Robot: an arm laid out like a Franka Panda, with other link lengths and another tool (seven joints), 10 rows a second.
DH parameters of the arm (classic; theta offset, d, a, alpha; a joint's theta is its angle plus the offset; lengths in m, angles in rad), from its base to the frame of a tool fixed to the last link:
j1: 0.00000 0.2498 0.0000 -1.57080
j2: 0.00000 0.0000 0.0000 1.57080
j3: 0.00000 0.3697 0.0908 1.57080
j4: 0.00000 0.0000 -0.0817 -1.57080
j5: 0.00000 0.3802 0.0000 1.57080
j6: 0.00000 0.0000 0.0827 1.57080
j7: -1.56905 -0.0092 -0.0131 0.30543
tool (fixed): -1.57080 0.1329 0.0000 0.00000
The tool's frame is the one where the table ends.
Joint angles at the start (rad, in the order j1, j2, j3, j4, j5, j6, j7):
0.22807, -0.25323, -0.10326, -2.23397, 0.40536, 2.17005, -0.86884
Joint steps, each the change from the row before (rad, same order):
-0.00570, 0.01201, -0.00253, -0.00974, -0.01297, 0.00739, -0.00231
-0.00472, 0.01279, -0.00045, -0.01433, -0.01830, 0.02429, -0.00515
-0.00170, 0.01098, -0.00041, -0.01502, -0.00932, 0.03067, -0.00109
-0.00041, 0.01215, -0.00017, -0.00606, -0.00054, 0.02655, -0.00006
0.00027, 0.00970, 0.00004, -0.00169, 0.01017, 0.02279, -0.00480
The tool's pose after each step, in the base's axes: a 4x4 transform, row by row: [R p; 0 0 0 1], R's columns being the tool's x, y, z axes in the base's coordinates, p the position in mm. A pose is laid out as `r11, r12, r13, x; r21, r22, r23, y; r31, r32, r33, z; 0, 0, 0, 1`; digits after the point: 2 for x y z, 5 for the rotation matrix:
-0.69078, -0.72113, -0.05289, 460.45; -0.71949, 0.67825, 0.14938, 36.96; -0.07186, 0.14124, -0.98736, 431.00; 0, 0, 0, 1
-0.69143, -0.72050, -0.05296, 462.92; -0.72032, 0.68194, 0.12685, 32.69; -0.05528, 0.12585, -0.99051, 420.63; 0, 0, 0, 1
-0.69624, -0.71622, -0.04767, 464.96; -0.71619, 0.68868, 0.11314, 30.21; -0.04820, 0.11291, -0.99244, 411.22; 0, 0, 0, 1
-0.70232, -0.71076, -0.03958, 468.30; -0.71015, 0.69570, 0.10811, 29.29; -0.04931, 0.10404, -0.99335, 404.94; 0, 0, 0, 1
-0.70724, -0.70642, -0.02810, 471.73; -0.70445, 0.70080, 0.11237, 29.38; -0.05969, 0.09927, -0.99327, 401.32; 0, 0, 0, 1

